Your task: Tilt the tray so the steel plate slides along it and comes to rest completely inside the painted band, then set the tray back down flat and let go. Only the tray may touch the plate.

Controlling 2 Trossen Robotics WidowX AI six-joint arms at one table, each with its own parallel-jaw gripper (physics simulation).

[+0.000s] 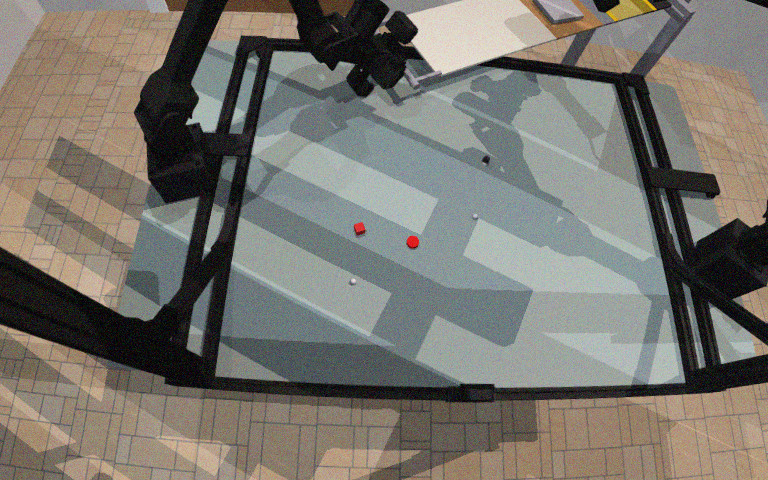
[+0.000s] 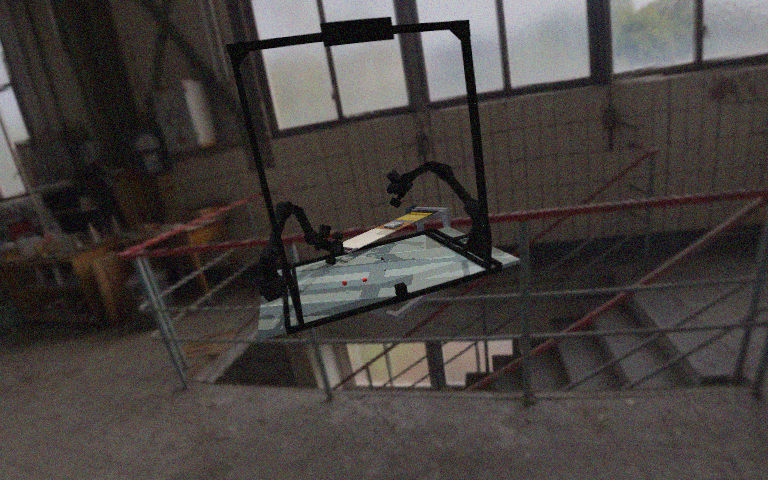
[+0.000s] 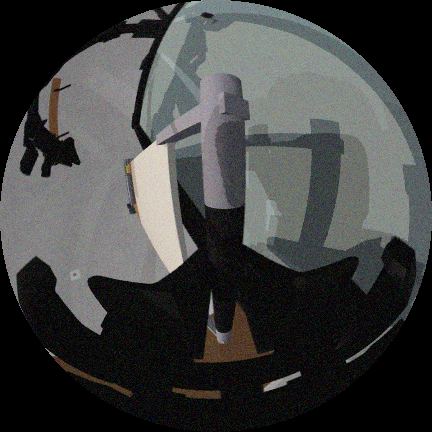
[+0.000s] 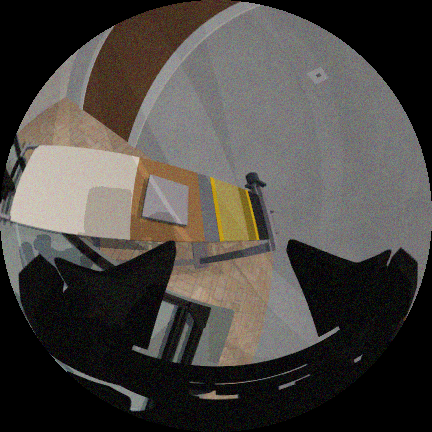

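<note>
The long tray [image 1: 464,36] [image 2: 365,236] [image 3: 157,200] [image 4: 60,185] reaches across the table's back edge; its exact tilt is hard to tell. The grey steel plate [image 1: 560,10] [image 2: 394,225] [image 4: 166,201] lies on its brown stretch. A grey strip separates the plate from the yellow painted band [image 1: 631,8] [image 2: 417,217] [image 4: 234,207], so the plate is outside the band. My left gripper [image 1: 390,67] [image 2: 334,249] [image 3: 220,245] is shut on the tray's grey handle [image 3: 224,160]. My right gripper [image 2: 391,189] [image 4: 233,246] is open and empty, high up, apart from the tray.
A red cube [image 1: 359,228], a red disc [image 1: 412,242], two small white balls [image 1: 475,216] [image 1: 352,281] and a small dark block [image 1: 485,160] are on the glassy table top [image 1: 566,362]. A black frame [image 1: 339,389] edges it. Grey legs [image 1: 662,45] stand under the tray's far end.
</note>
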